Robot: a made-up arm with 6 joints.
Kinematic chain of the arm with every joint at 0, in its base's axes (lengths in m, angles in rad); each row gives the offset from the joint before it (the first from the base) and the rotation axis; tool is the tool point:
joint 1: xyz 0 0 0.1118 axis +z
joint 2: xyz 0 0.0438 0 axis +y
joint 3: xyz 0 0 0.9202 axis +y
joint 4: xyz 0 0 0.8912 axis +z
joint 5: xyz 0 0 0 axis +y
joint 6: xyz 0 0 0.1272 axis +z
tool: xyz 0 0 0
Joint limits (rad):
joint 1: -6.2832..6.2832
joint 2: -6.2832..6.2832
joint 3: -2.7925..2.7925
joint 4: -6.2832..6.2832
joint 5: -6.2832..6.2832
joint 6: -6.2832..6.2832
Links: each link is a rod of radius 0.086 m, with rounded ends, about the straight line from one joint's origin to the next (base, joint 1, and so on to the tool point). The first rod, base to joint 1, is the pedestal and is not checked.
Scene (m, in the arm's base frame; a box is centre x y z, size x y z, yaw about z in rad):
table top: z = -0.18
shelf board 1: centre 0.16 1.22 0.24 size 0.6 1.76 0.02 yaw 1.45
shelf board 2: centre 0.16 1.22 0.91 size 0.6 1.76 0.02 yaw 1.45
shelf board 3: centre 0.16 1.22 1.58 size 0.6 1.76 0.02 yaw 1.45
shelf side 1: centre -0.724 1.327 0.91 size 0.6 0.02 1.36 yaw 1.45
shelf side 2: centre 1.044 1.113 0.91 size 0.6 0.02 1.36 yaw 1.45
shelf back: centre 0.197 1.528 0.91 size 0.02 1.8 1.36 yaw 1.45
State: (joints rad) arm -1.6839 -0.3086 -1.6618 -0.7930 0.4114 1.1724
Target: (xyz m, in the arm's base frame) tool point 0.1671 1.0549 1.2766
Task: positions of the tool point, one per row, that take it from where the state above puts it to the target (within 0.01 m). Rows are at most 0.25 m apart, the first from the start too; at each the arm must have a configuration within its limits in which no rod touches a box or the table.
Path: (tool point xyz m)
1: 0.1229 1.0319 0.6667
2: 0.1005 0.8467 0.6667
3: 0.0789 0.6650 0.6293
4: 0.0982 0.7066 0.8419
5: 0.1120 0.6993 1.0613
6: 0.1171 0.6429 1.2766
7: 0.1438 0.8462 1.2989
8: 0.1671 1.0549 1.2765

